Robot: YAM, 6 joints.
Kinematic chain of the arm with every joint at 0, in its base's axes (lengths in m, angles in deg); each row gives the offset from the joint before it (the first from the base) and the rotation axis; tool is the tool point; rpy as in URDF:
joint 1: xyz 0 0 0.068 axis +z
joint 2: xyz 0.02 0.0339 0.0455 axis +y
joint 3: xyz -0.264 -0.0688 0 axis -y
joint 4: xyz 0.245 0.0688 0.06 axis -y
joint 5: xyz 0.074 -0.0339 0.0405 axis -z
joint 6: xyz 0.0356 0 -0.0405 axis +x
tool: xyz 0 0 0 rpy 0 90 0
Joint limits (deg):
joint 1: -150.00..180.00
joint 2: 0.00..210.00
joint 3: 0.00..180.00
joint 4: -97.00..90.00
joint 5: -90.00..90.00
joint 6: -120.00..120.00
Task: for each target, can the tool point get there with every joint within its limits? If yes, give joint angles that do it. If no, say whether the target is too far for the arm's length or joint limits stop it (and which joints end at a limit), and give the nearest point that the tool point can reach.
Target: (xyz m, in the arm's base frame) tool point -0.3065 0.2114 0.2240
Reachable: yes | joints 142.37 100.26 71.43 -25.00 -33.62 81.07
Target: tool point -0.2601 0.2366 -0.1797
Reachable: yes | joints 136.73 176.90 103.84 -50.84 -9.64 24.84
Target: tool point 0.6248 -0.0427 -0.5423
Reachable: no: too far | nearest point 0.4592 -0.0314 -0.3120 | short by 0.284 m
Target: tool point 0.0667 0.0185 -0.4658
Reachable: no: joint limits stop it (at a limit: joint 2) | nearest point 0.1098 0.0304 -0.3543 | short by 0.120 m
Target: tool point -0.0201 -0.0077 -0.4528
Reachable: no: joint limits stop it (at a limit: joint 1, joint 2) | nearest point -0.0703 -0.0398 -0.3391 | short by 0.128 m
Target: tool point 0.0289 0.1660 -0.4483
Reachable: no: joint limits stop it (at a limit: joint 2) | nearest point 0.0313 0.1796 -0.3742 | short by 0.075 m
